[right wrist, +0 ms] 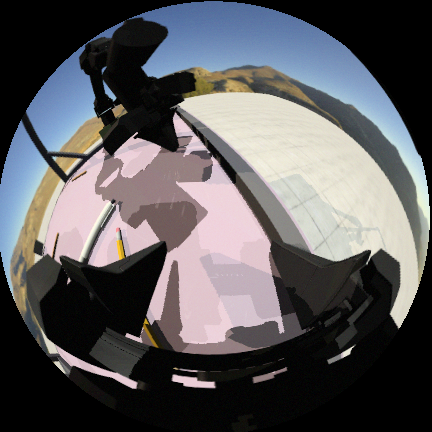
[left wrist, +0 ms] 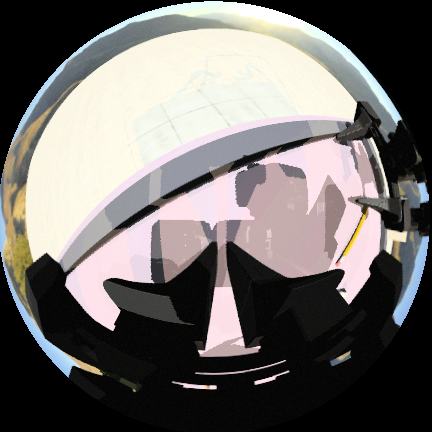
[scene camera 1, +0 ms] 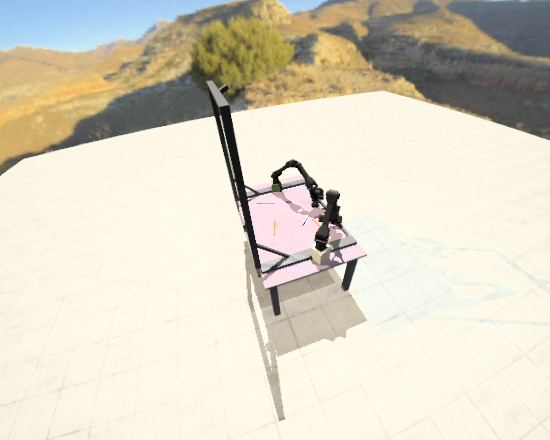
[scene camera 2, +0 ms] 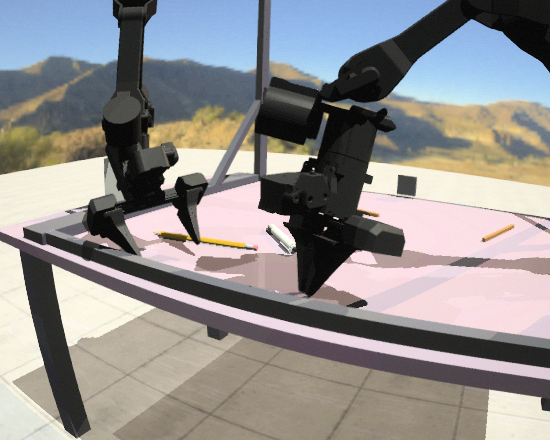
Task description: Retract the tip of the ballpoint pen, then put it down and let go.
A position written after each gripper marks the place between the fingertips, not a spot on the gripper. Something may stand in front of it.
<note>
In view: the left gripper (scene camera 2: 305,293), the right gripper (scene camera 2: 170,252) and a tall black frame (scene camera 2: 263,36).
The left gripper shows as well in the right wrist view (right wrist: 175,148) and in the left wrist view (left wrist: 221,246). The right gripper also shows in the right wrist view (right wrist: 219,246) and in the left wrist view (left wrist: 347,166).
</note>
